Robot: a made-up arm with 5 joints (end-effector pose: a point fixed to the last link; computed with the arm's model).
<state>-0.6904 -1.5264 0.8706 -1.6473 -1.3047</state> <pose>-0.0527 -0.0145 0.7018 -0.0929 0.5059 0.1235</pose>
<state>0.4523 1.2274 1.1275 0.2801 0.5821</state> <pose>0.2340 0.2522 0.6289 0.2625 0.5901 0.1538</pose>
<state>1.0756 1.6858 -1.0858 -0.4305 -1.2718</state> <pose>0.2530 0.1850 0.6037 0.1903 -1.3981 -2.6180</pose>
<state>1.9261 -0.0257 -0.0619 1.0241 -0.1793</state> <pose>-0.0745 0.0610 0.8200 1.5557 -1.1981 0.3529</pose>
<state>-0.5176 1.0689 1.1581 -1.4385 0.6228</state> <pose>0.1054 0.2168 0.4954 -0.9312 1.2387 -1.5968</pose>
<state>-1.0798 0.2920 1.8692 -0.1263 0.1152</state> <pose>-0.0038 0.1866 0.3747 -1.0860 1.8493 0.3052</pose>
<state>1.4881 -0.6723 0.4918 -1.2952 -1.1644</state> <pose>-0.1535 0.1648 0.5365 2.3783 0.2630 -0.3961</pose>
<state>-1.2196 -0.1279 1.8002 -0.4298 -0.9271</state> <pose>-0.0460 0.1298 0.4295 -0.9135 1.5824 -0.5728</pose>
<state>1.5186 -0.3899 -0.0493 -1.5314 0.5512</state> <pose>-0.1481 0.2114 0.6370 1.1924 1.0178 -0.5796</pose>
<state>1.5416 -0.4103 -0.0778 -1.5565 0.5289</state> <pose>-0.1525 0.2128 0.6348 1.2558 1.0351 -0.5954</pose>
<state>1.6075 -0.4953 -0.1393 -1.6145 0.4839</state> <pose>-0.1647 0.2171 0.6223 1.4038 1.0478 -0.5936</pose>
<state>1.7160 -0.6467 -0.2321 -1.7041 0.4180</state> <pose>-0.1804 0.2289 0.5988 1.6342 1.0601 -0.5574</pose>
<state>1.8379 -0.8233 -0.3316 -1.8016 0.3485</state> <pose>-0.1903 0.2493 0.5719 1.8827 1.0752 -0.4827</pose>
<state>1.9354 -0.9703 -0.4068 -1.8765 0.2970</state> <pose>-0.1914 0.2708 0.5513 2.0688 1.0840 -0.3946</pose>
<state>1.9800 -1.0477 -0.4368 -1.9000 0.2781</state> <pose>-0.1884 0.2820 0.5402 2.1447 1.0635 -0.3369</pose>
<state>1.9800 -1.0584 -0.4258 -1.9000 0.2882</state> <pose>-0.1870 0.2822 0.5368 2.1265 1.0457 -0.3225</pose>
